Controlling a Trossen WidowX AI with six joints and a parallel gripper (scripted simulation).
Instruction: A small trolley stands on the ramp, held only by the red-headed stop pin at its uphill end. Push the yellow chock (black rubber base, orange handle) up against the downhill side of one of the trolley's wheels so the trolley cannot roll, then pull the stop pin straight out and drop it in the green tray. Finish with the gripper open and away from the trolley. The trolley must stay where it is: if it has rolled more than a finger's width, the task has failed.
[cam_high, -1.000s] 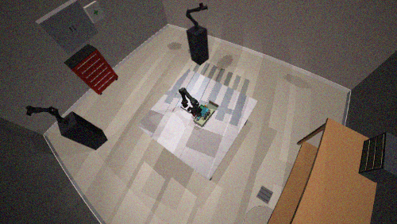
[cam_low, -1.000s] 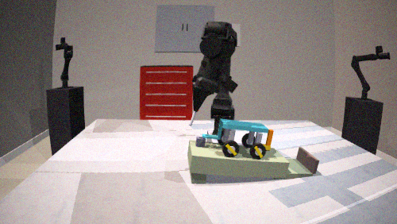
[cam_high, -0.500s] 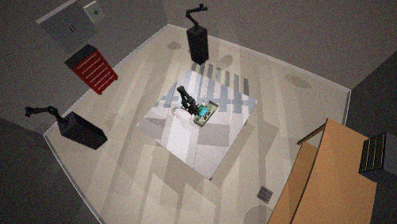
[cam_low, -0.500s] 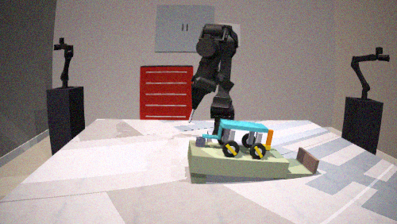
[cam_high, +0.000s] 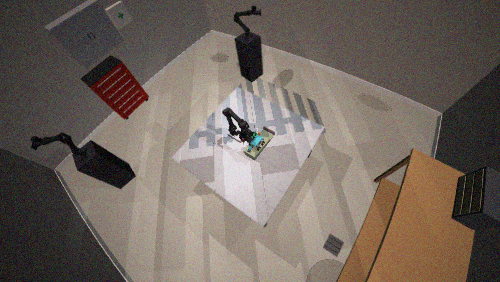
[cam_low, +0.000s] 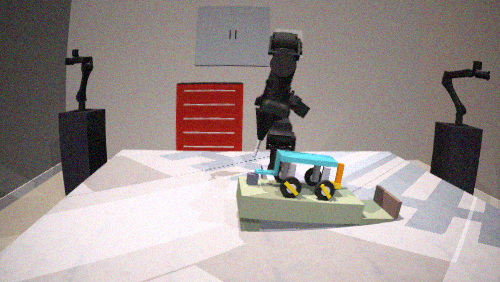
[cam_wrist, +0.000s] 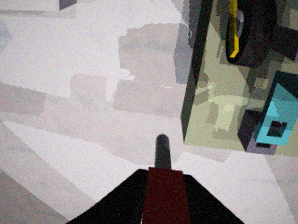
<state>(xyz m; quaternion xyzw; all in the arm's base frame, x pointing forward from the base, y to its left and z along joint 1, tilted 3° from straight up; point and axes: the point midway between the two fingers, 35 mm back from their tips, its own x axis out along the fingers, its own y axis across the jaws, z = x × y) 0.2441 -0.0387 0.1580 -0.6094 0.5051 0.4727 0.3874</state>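
Right now the green tray is 18 cm below my gripper tip, 17 cm to the left of it and 5 cm behind it. Round my gripper tip: red-headed stop pin right at my gripper tip; pale green ramp 13 cm below, 10 cm to the left, 8 cm ahead; trolley 11 cm to the left, 8 cm ahead, 6 cm below.
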